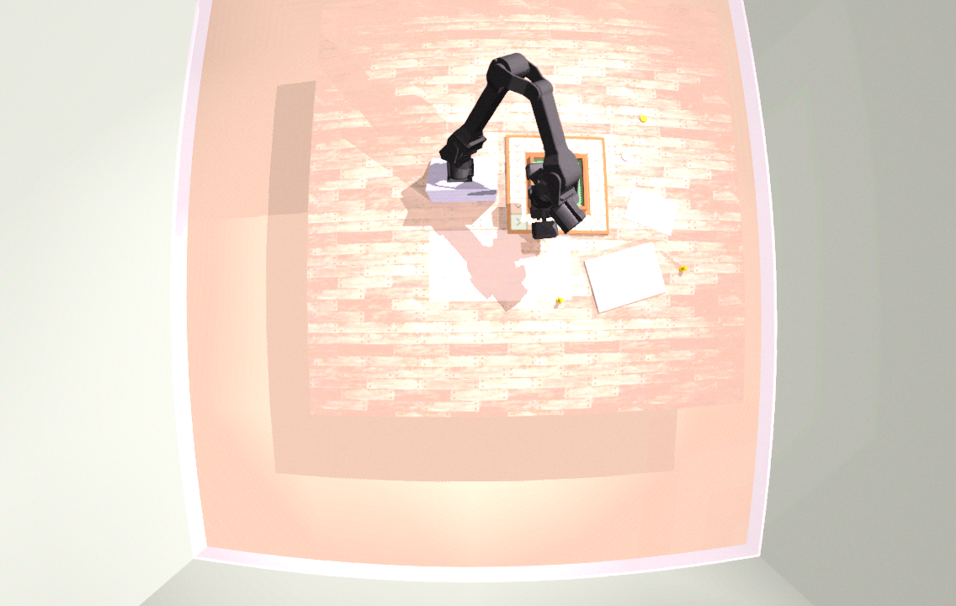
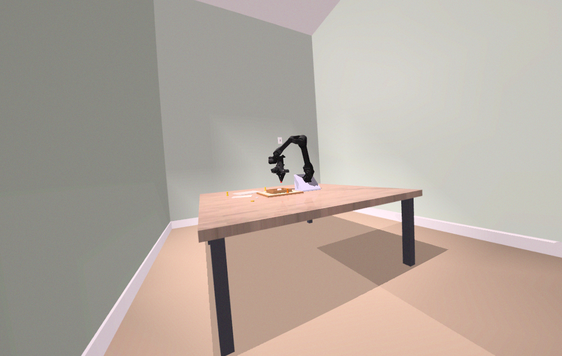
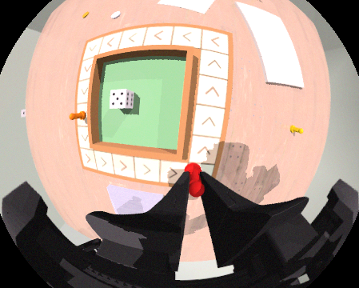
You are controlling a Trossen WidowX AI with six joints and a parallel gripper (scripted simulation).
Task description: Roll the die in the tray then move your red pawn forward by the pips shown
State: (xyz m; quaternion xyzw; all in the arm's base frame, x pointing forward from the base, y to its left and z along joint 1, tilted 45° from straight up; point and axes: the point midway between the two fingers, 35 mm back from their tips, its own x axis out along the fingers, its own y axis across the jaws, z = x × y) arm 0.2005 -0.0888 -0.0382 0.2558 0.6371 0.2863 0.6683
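Now: gripper tip 100 mm to the right of the white die, 70 mm short of it and 60 mm above it. Also, from my gripper tip: red pawn 10 mm above; orange pawn 200 mm to the left, 60 mm below, 50 mm ahead.
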